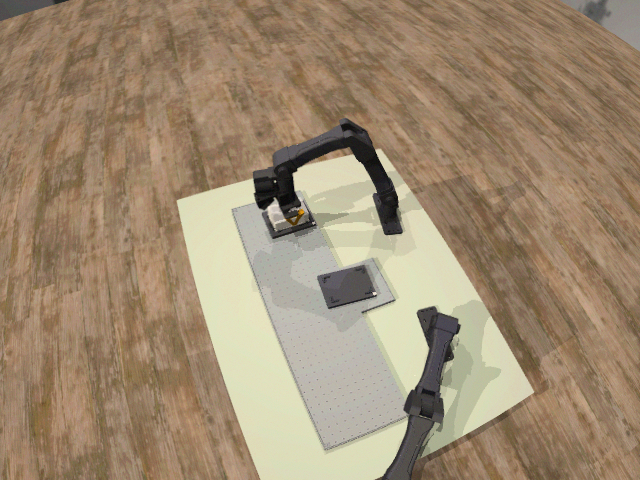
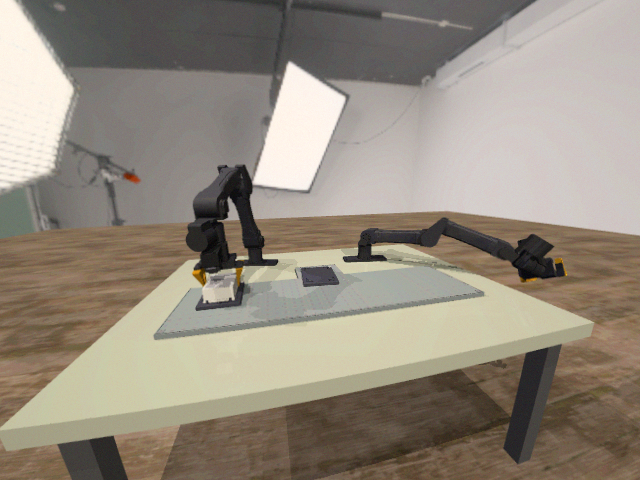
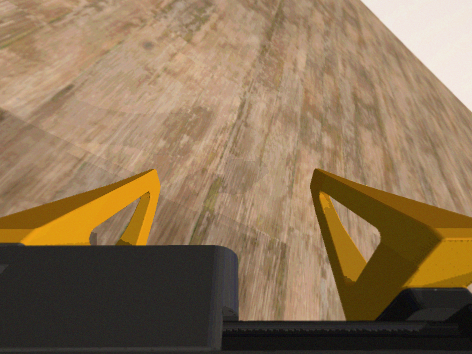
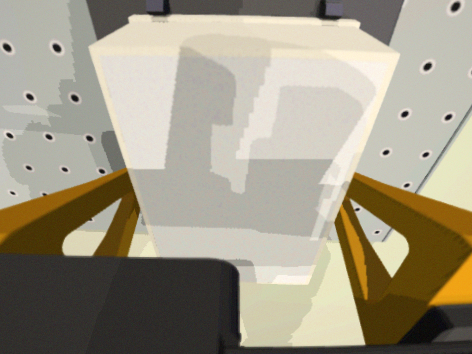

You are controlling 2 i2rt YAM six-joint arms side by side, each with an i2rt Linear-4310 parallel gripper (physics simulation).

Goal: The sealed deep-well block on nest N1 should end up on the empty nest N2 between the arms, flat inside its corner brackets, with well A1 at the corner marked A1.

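Frame: origin at the left arm's base, x right, y ahead, z up, level; millimetres.
Where they show: left gripper, fingertip midpoint: (image 2: 550,275) (image 3: 235,177); right gripper, fingertip midpoint: (image 1: 289,215) (image 4: 235,175); left arm's base, link origin: (image 1: 434,335) (image 2: 364,259); right arm's base, link origin: (image 1: 387,213) (image 2: 256,263).
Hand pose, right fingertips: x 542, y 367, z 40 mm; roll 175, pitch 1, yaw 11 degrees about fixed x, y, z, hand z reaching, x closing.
Each offset is from my right fingertips to the top centre of the thing. Level surfaces: height alone.
The sealed white deep-well block @[dx +1, dy +4, dz +27 mm] (image 1: 279,223) (image 2: 218,295) (image 4: 240,105) sits on the dark nest N1 @[dx +1, dy +4, dz -5 mm] (image 1: 292,231) (image 2: 219,305) (image 4: 280,7). My right gripper (image 1: 294,214) (image 2: 220,281) (image 4: 235,175) is open, pointing down, with one finger at each long side of the block. Finger contact cannot be told. The dark nest N2 @[dx -308, dy -129, dz -9 mm] (image 1: 347,286) (image 2: 319,275) is empty, with corner brackets and a small white mark at one corner. Lettering for A1 is not legible on nest or block. My left gripper (image 2: 545,272) (image 3: 235,177) is open and empty, out beyond the table edge.
A grey perforated plate @[dz -27 mm] (image 1: 330,351) (image 2: 398,286) (image 4: 30,117) lies under both nests on the pale table @[dz -40 mm] (image 1: 222,330) (image 2: 320,356). The right arm (image 1: 323,144) (image 2: 222,193) arches above N1. The left arm (image 1: 434,361) (image 2: 473,238) stretches away from N2.
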